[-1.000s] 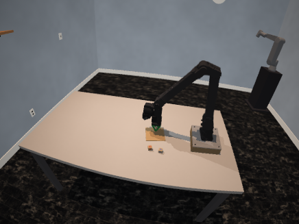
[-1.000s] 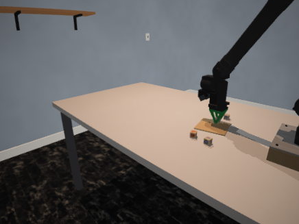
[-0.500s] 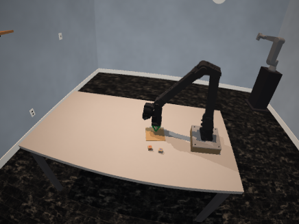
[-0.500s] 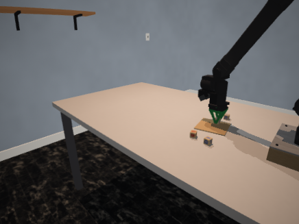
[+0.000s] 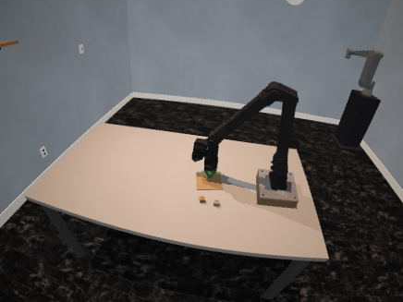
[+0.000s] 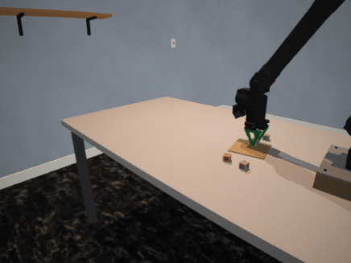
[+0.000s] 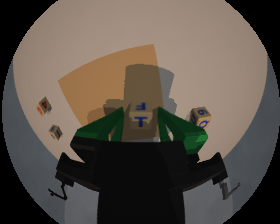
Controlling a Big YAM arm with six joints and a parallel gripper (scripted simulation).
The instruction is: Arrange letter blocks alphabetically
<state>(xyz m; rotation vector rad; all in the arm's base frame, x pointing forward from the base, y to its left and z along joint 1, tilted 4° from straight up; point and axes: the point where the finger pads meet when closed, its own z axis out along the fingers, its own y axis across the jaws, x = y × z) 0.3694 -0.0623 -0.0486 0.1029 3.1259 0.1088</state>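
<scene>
The mat is 4 cm to the left of my hand and 1 cm below it.
</scene>
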